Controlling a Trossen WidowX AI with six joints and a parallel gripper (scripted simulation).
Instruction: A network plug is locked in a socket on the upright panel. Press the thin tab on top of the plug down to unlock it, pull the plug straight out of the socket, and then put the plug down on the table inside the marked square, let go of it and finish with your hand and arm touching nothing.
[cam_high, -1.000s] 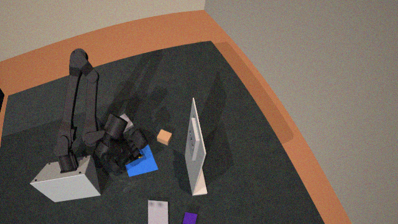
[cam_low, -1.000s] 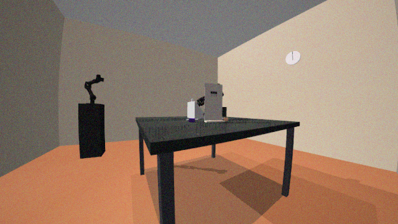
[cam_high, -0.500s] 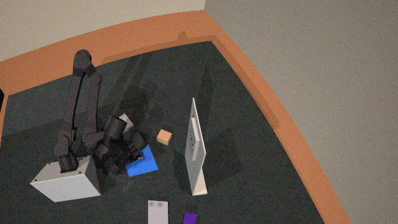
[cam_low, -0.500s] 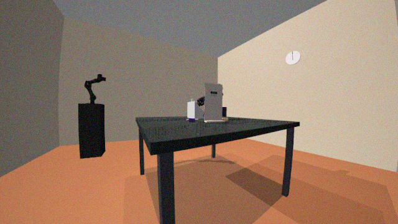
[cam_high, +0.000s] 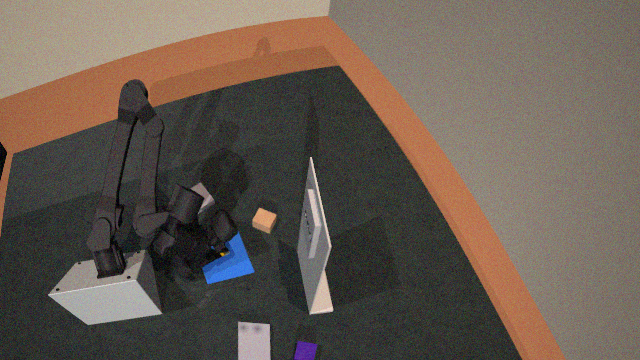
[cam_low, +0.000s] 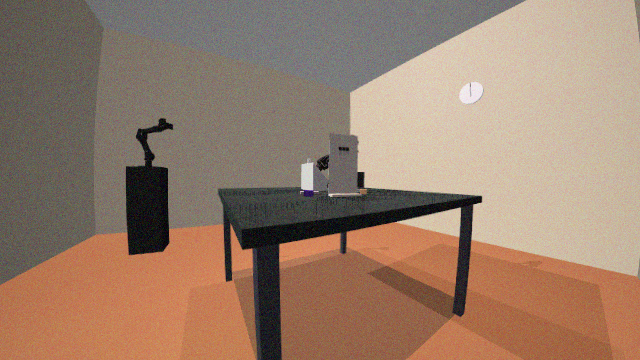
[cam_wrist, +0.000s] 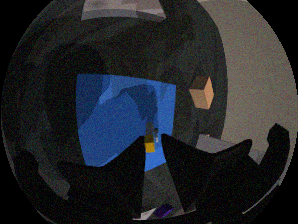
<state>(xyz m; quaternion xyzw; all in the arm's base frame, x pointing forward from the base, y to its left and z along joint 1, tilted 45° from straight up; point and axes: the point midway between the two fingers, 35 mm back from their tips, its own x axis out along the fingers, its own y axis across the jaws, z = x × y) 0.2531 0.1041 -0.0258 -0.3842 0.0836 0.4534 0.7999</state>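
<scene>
Now: the network plug right at my gripper tip. Also, from my gripper tip: white panel (16 cm ahead, 12 cm to the right, 13 cm above); then blue marked square (1 cm behind, 2 cm below).
</scene>
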